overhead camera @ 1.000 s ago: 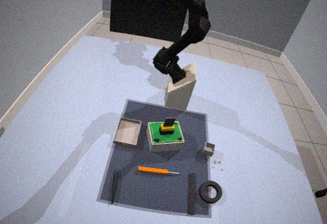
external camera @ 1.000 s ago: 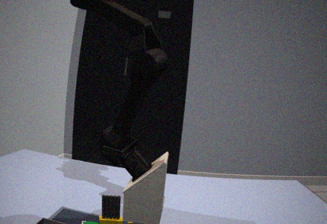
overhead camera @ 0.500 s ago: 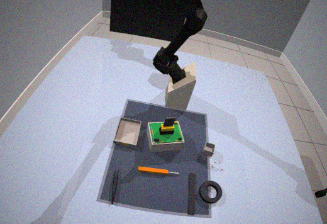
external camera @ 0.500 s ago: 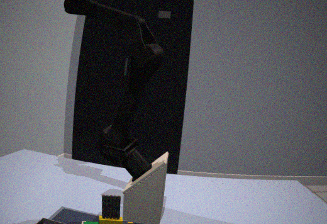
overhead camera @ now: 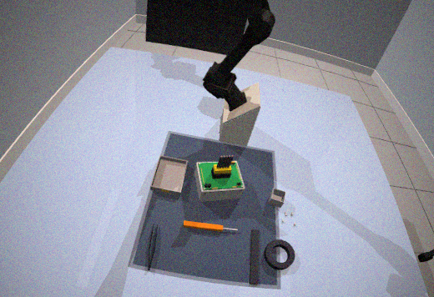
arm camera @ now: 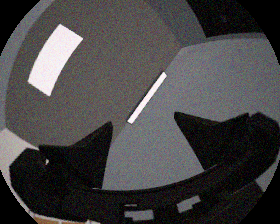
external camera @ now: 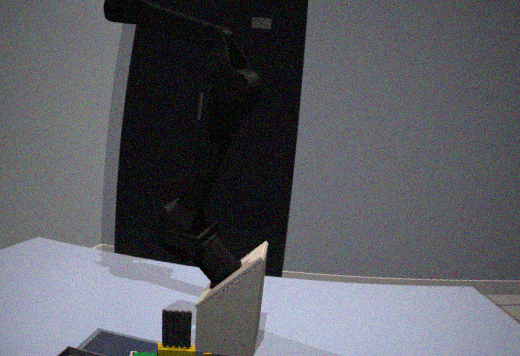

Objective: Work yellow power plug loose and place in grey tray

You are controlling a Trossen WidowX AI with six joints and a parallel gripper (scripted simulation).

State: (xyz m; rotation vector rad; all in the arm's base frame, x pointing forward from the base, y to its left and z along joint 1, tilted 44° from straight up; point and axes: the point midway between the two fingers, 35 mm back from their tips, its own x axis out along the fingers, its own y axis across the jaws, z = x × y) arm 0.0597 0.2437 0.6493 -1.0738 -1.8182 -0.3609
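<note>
The yellow power plug is 270 mm ahead of my gripper tip, 230 mm to the left of it and 710 mm below it. Also, from my gripper tip: dark mat (320 mm ahead, 220 mm to the left, 790 mm below); grey tray (250 mm ahead, 90 mm to the left, 790 mm below); black bar (490 mm ahead, 320 mm to the left, 790 mm below).
</note>
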